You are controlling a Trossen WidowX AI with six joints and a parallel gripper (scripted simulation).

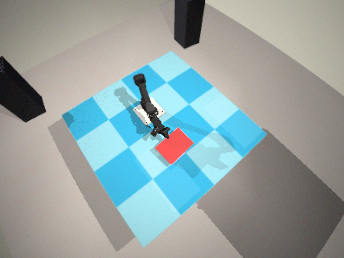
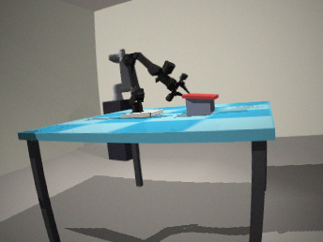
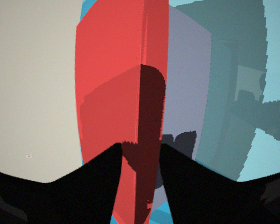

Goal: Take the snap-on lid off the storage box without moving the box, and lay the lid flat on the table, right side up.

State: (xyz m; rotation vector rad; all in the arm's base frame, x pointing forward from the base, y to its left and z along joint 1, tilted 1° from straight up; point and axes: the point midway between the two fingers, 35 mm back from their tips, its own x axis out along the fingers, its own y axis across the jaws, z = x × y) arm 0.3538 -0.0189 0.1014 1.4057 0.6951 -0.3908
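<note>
The red lid lies 7 cm ahead of my gripper tip and 1 cm to the left of it. Round my gripper tip: grey storage box 7 cm ahead, 1 cm to the left, 6 cm below.
</note>
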